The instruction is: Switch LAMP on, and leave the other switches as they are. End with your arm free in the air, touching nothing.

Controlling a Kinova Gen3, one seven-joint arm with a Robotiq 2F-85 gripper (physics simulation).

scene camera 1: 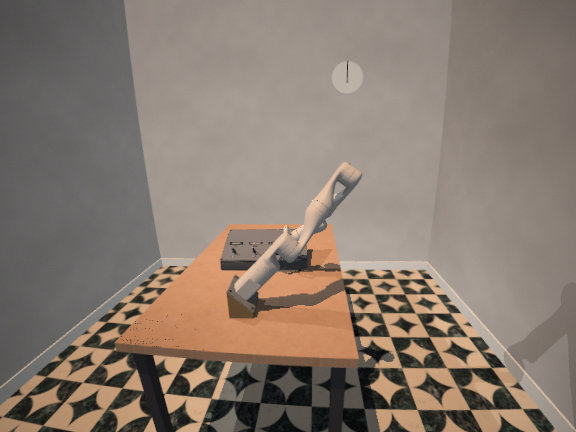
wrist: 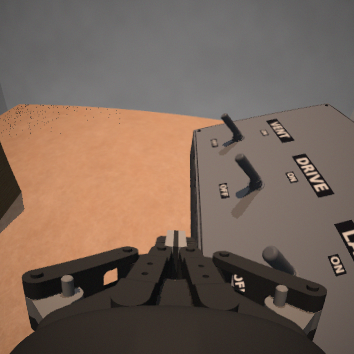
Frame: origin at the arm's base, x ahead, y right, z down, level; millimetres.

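Seen in the pictures: gripper, fingertip midpoint: [wrist: 175, 241]; arm's base at its link origin: [scene camera 1: 242, 290].
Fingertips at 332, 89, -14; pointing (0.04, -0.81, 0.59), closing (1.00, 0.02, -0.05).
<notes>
Offsets run from my fingertips to a thing's top centre, as dx, dy, dz. Level surfaces: height alone.
A grey switch panel [scene camera 1: 240, 265] [wrist: 290, 220] lies on the table. The LAMP lever {+79, +21, -24} [wrist: 279, 260] leans toward its OFF side in the wrist view; its label is partly cut off, and the arm hides it in scene camera 1. The DRIVE lever {+82, -99, -24} [scene camera 1: 254, 251] [wrist: 249, 171] and the VENT lever {+85, -219, -24} [scene camera 1: 234, 251] [wrist: 232, 127] also lean to the OFF side. My gripper [wrist: 175, 241] is shut and empty, with its tips left of the LAMP lever in the wrist view, by the panel's near edge. A gap shows between tips and lever; their height is unclear. The arm hides the gripper in scene camera 1.
The wooden table {dz +103} [scene camera 1: 195, 310] [wrist: 125, 180] carries the panel and the arm's angled base mount [scene camera 1: 242, 306]. A dark block [wrist: 7, 192] shows at the left edge of the wrist view. The arm [scene camera 1: 315, 215] arches over the panel's right part. Walls stand around the table.
</notes>
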